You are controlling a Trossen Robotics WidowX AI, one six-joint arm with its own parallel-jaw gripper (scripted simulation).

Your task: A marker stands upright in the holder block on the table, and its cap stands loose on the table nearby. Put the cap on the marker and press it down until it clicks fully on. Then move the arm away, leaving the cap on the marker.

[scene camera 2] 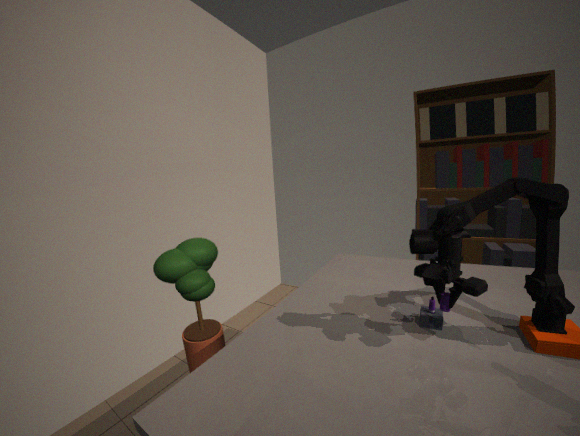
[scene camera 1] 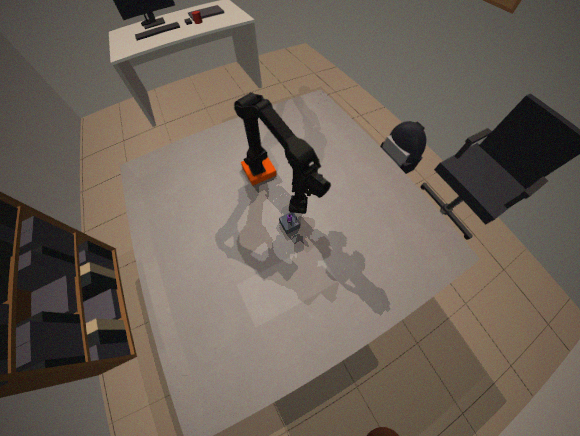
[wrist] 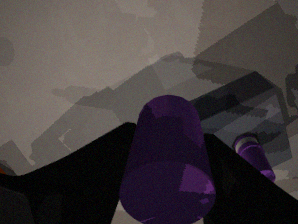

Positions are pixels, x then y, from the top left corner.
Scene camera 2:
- my gripper: 445, 305
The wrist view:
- my gripper: 168, 138
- grey holder block: 250, 85
